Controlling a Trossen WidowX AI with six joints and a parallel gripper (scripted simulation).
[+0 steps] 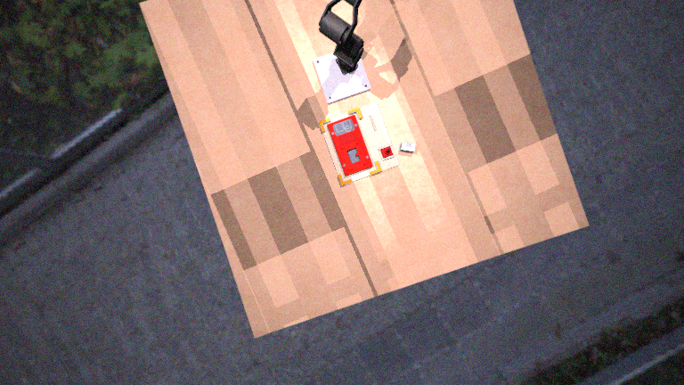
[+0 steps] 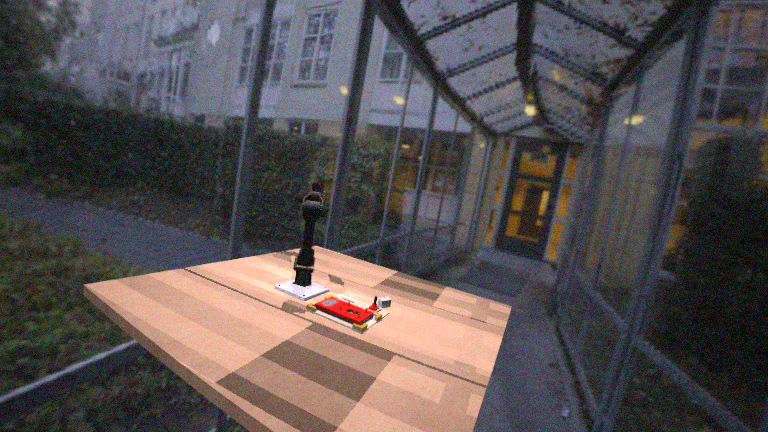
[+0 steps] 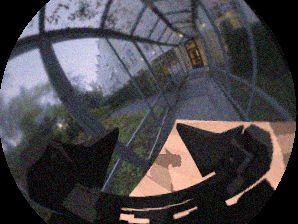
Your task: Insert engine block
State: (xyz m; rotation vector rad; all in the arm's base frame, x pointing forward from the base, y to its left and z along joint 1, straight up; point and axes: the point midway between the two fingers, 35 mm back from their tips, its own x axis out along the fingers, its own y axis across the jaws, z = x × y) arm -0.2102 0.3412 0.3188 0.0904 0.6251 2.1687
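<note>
The grey engine block lies 610 mm ahead of my gripper tip, 320 mm to the right of it and 300 mm below it.
</note>
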